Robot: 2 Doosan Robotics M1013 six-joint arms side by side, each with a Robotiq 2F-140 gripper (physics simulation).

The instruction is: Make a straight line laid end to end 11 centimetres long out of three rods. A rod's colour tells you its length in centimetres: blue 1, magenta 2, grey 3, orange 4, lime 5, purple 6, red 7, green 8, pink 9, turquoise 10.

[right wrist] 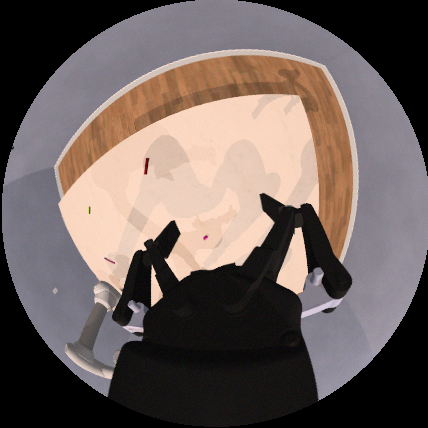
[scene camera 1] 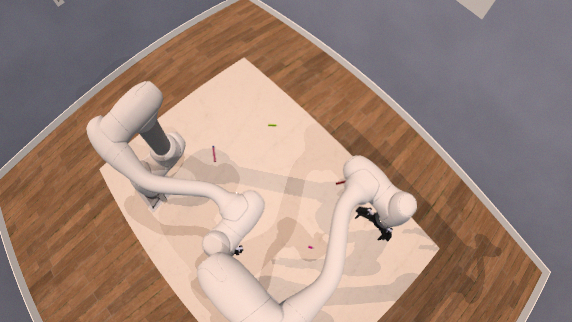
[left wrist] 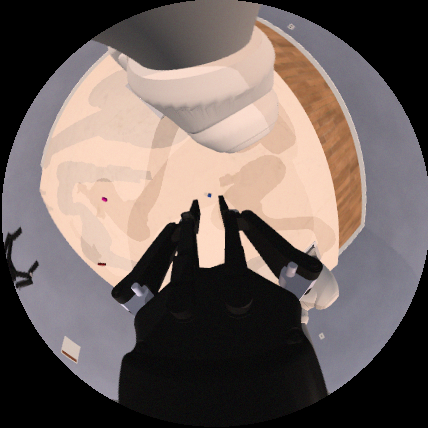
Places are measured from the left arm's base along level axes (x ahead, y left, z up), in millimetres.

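Pixels of known places: left gripper, between the fingertips: [left wrist: 208,204]; right gripper, between the fingertips: [right wrist: 217,214] [scene camera 1: 368,227].
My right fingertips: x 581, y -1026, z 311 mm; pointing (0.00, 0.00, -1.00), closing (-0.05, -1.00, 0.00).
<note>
For each thing: its top centre in the pictures, then the offset to it from my right fingertips.
- pink rod, centre of its top: [scene camera 1: 214,154] [right wrist: 109,260] dx -176, dy +895, dz -301 mm
- magenta rod, centre of its top: [left wrist: 103,199] [right wrist: 204,237] [scene camera 1: 310,247] dx -196, dy +136, dz -301 mm
- lime rod, centre of its top: [scene camera 1: 272,124] [right wrist: 88,210] dx +193, dy +776, dz -301 mm
- red rod, centre of its top: [right wrist: 145,165] [scene camera 1: 342,182] [left wrist: 100,264] dx +198, dy +244, dz -301 mm
A pink rod [scene camera 1: 214,155] [right wrist: 109,260] lies with a blue rod [scene camera 1: 213,147] at its upper end in the scene view; they appear to touch end to end. Another blue rod [left wrist: 209,195] lies on the table, beyond the left fingertips in the left wrist view; the arm hides it in the scene view. My left gripper [scene camera 1: 238,250] [left wrist: 208,204] is partly open and empty above the table. My right gripper [scene camera 1: 371,226] [right wrist: 217,214] is wide open and empty. A magenta rod [scene camera 1: 310,247] [left wrist: 104,199] [right wrist: 205,237] lies between the two grippers in the scene view.
A lime rod [scene camera 1: 272,125] [right wrist: 89,210] lies toward the upper table edge. A red rod [scene camera 1: 340,183] [left wrist: 101,264] [right wrist: 146,166] lies beside the right arm, partly covered in the scene view. The left forearm comes close to the right arm's thick lower link.
</note>
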